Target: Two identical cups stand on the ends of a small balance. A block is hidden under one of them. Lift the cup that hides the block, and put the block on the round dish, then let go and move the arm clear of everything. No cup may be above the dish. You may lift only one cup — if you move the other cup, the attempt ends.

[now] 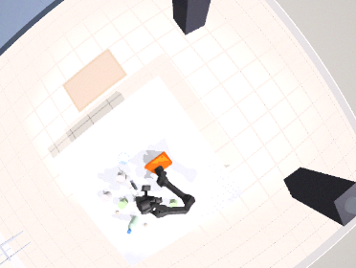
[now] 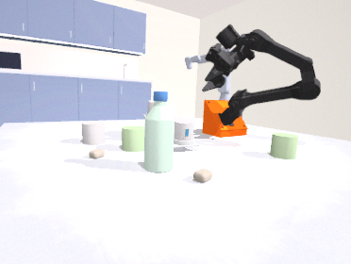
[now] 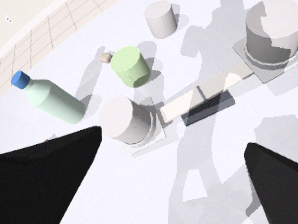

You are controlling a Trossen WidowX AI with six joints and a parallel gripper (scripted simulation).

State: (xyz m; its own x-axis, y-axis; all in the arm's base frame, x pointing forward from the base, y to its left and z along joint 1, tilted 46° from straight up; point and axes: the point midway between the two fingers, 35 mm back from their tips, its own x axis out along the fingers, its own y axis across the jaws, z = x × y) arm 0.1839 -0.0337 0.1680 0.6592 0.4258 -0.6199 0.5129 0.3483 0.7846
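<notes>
Now: the pale grey cup 140 mm below my gripper tip, 120 mm ahead of it and 80 mm to the left of it. Also, from my gripper tip: tall pale green bottle: 260 mm ahead, 200 mm to the left, 90 mm below; grey balance beam: 160 mm below, 110 mm ahead, 70 mm to the right.
</notes>
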